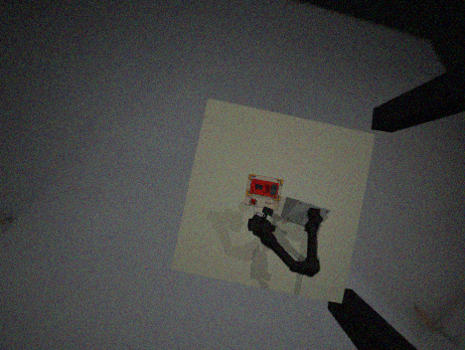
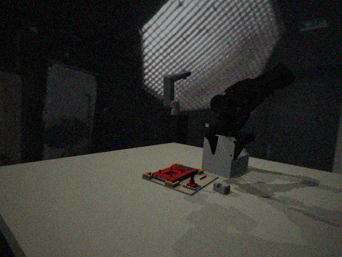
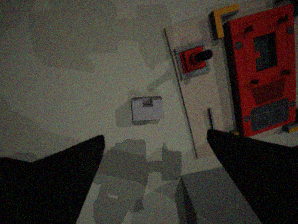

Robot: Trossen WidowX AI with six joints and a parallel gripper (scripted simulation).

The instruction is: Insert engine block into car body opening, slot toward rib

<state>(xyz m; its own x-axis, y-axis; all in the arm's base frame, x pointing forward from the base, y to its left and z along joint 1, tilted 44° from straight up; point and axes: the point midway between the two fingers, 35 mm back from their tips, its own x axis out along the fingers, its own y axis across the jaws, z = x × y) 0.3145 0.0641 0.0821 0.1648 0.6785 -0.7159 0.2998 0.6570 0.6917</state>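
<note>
My gripper tip is now 110 mm above the engine block.
</note>
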